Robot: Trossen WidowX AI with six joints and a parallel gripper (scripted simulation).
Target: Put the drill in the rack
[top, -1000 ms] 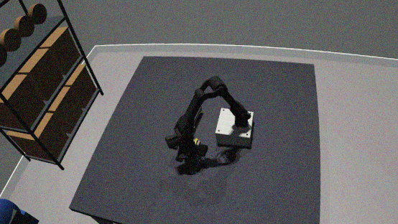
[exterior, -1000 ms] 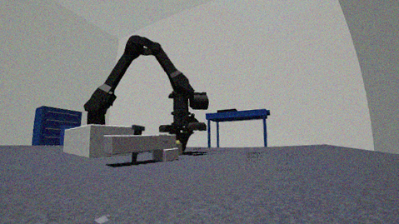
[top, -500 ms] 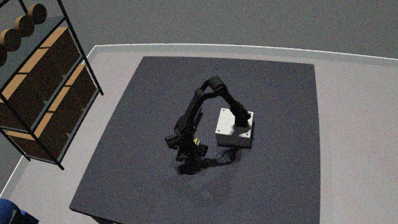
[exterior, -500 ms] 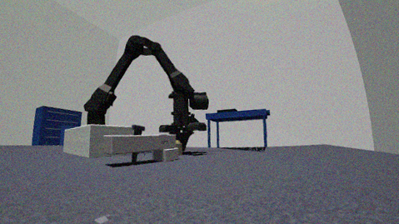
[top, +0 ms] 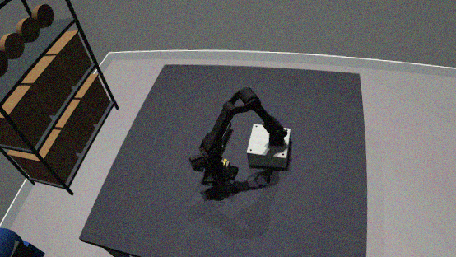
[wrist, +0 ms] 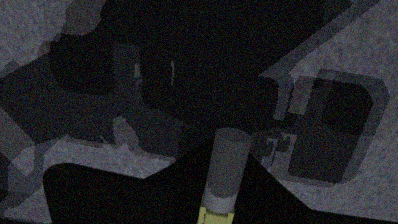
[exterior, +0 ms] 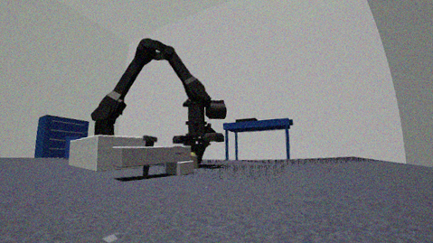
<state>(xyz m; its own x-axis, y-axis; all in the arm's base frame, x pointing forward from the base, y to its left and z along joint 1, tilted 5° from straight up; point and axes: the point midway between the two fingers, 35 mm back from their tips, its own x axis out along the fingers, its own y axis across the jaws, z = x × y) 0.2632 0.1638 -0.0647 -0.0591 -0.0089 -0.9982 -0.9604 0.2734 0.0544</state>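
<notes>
Right now my gripper tip is 40 mm to the left of the drill, 30 mm below it and 10 mm past it. Round my gripper tip: black key 260 mm to the right, 40 mm above; then tan block 50 mm to the right, 20 mm behind, 10 mm above.
</notes>
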